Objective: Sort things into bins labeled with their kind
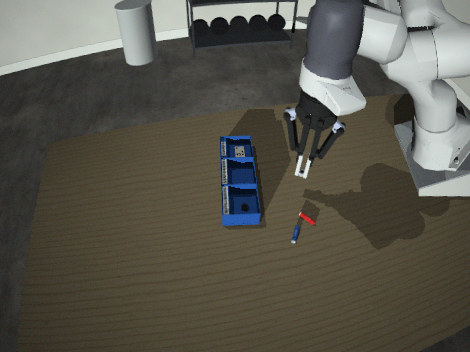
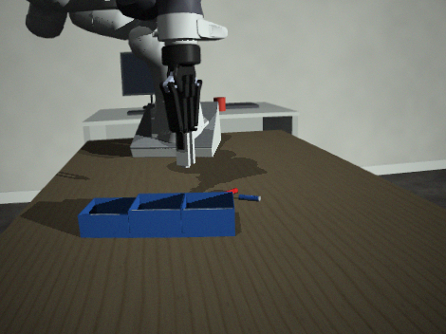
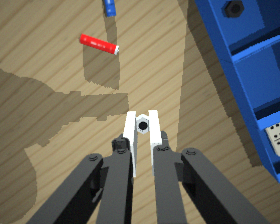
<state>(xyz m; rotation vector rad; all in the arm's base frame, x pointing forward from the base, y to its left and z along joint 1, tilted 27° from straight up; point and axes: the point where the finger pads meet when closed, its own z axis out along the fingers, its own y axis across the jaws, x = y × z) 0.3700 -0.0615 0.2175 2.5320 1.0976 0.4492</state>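
The white nut is 30 mm below my hand. From my hand the other things lie so: dark nut (140 mm ahead, 90 mm below); red marker (20 mm ahead, 80 mm to the left, 100 mm below); blue cylinder (70 mm ahead, 110 mm to the left, 100 mm below).
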